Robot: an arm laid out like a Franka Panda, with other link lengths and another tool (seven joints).
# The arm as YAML. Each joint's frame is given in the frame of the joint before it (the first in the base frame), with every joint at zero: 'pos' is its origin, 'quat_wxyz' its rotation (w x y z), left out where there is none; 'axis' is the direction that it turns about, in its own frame. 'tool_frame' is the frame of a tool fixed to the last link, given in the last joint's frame.
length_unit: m
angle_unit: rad
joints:
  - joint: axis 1
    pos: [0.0, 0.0, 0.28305]
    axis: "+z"
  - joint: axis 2
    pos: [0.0, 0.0, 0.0]
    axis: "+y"
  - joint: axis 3
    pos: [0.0, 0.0, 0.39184]
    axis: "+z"
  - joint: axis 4
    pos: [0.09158, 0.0, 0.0]
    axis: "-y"
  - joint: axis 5
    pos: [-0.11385, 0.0, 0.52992]
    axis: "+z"
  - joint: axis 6
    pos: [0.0, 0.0, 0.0]
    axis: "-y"
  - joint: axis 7
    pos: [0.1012, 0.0, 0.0]
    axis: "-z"
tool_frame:
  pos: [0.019, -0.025, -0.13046]
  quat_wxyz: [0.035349, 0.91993, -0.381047, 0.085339]
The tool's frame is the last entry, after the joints.
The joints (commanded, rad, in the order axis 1, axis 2, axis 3, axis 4, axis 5, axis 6, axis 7), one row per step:
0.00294, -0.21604, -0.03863, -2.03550, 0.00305, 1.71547, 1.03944
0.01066, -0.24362, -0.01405, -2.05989, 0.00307, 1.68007, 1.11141
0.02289, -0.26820, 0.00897, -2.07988, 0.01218, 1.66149, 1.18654
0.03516, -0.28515, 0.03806, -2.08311, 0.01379, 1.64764, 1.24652
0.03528, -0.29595, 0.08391, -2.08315, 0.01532, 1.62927, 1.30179
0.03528, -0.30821, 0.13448, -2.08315, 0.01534, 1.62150, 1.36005
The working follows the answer.
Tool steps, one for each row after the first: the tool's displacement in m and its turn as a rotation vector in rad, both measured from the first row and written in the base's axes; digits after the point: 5 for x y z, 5 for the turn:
-0.01627, 0.02197, -0.00011, -0.01285, 0.03294, -0.03935
-0.02958, 0.04606, 0.00141, -0.02026, 0.04752, -0.08128
-0.03822, 0.07255, 0.00881, -0.03551, 0.04697, -0.10101
-0.04672, 0.10211, 0.01389, -0.05693, 0.05235, -0.11237
-0.05586, 0.13421, 0.01994, -0.08078, 0.04393, -0.12261

Tool pose at each row, in the base's axes (x y z in m, rotation vector in rad; rounded; the steps above come from the unrounded poses):
0.62092, -0.05234, 0.52589, 1.75650, -2.33124, 0.05394
0.60465, -0.03037, 0.52578, 1.69203, -2.33609, 0.03323
0.59133, -0.00627, 0.52731, 1.63376, -2.35701, 0.02221
0.58270, 0.02021, 0.53470, 1.60368, -2.36654, 0.03690
0.57420, 0.04977, 0.53978, 1.57876, -2.36211, 0.05468
0.56506, 0.08187, 0.54584, 1.55873, -2.36517, 0.08724

